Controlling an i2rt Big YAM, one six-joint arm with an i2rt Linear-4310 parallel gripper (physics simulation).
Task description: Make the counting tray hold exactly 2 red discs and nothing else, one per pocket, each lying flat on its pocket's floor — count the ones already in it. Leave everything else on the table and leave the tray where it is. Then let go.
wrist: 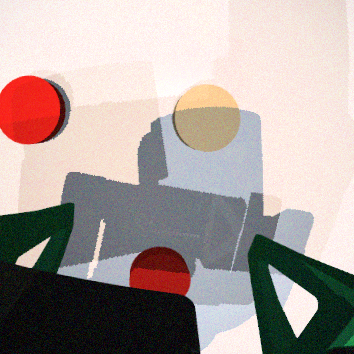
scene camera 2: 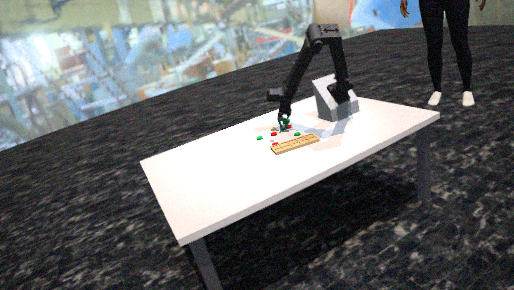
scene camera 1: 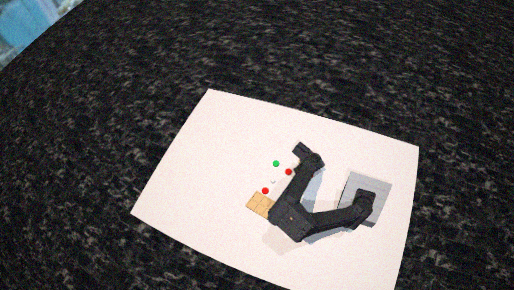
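Note:
The wooden counting tray (scene camera 1: 258, 205) (scene camera 2: 298, 146) lies flat; the pockets visible in scene camera 2 look empty, and the arm hides part of it in scene camera 1. My gripper (scene camera 2: 284, 126) (wrist: 165, 230) is open and empty, low over the table. A red disc (scene camera 2: 289, 127) (wrist: 160, 272) lies on the table between and below the spread fingers, partly hidden in the wrist view. A second red disc (scene camera 1: 288, 171) (scene camera 2: 273, 134) (wrist: 30, 110) lies to the left in the wrist view. A third red disc (scene camera 1: 265, 190) (scene camera 2: 275, 144) lies beside the tray, outside it.
A tan disc (scene camera 2: 273, 129) (wrist: 207, 117) lies near the gripper. One green disc (scene camera 1: 276, 163) (scene camera 2: 259, 138) lies farther out; another green disc (scene camera 2: 297, 134) lies behind the tray. A small white piece (scene camera 1: 272, 182) (scene camera 2: 272, 140) lies near the third red disc.

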